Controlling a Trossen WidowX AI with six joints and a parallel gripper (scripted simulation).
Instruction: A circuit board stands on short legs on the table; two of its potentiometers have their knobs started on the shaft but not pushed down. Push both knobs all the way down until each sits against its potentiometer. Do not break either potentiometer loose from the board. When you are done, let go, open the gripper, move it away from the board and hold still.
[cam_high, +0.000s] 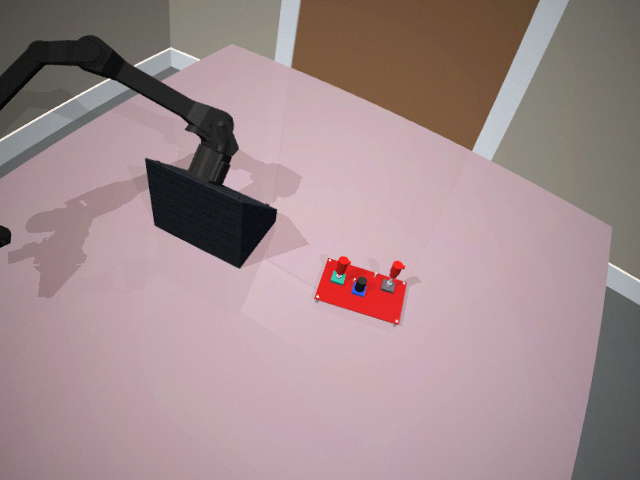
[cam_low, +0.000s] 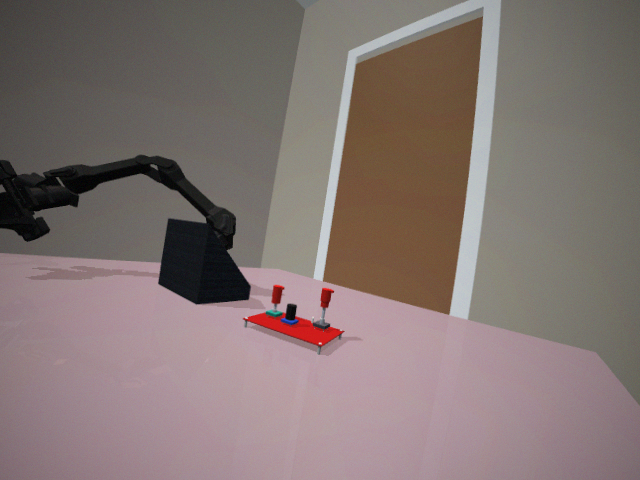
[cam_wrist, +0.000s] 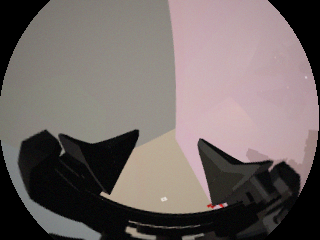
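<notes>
My gripper tip is 470 mm short of the green potentiometer, 460 mm to the right of it and 90 mm above it.
</notes>
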